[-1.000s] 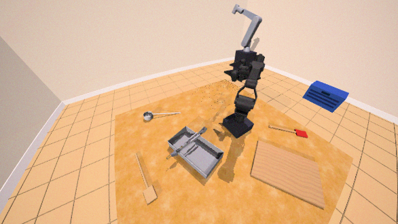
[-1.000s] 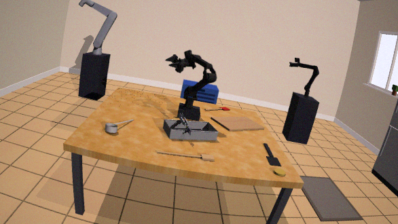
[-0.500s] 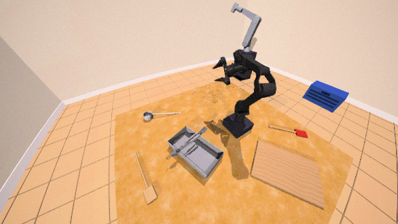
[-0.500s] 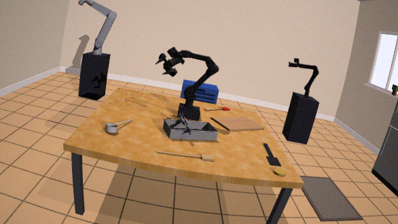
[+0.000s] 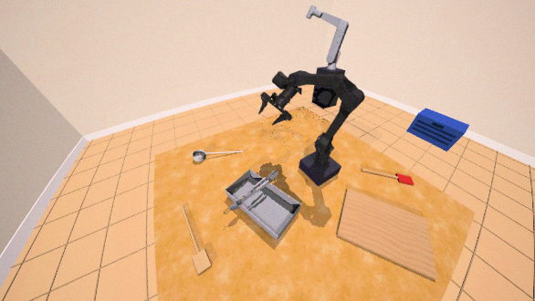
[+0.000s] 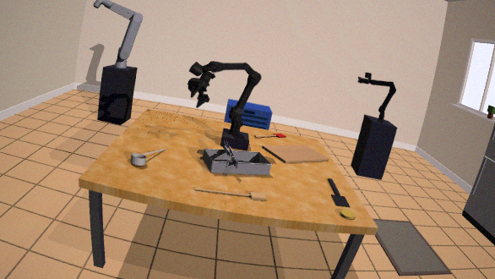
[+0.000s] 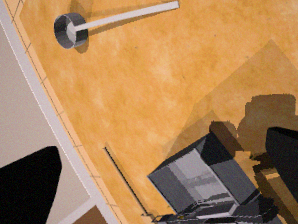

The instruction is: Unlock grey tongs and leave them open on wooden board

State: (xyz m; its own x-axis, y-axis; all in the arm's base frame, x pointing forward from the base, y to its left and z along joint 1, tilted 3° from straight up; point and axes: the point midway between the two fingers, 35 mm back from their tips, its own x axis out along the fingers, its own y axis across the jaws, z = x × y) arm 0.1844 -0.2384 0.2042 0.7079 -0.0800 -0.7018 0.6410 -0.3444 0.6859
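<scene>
My gripper tip is now 160 mm short of the grey roasting tin, 280 mm to the right of it and 220 mm above it. From my gripper tip the other things lie so: black spatula (270 mm ahead, 800 mm to the left, 240 mm below); then wooden board (240 mm behind, 630 mm to the left, 240 mm below); then red spatula (530 mm behind, 490 mm to the left, 240 mm below).
</scene>
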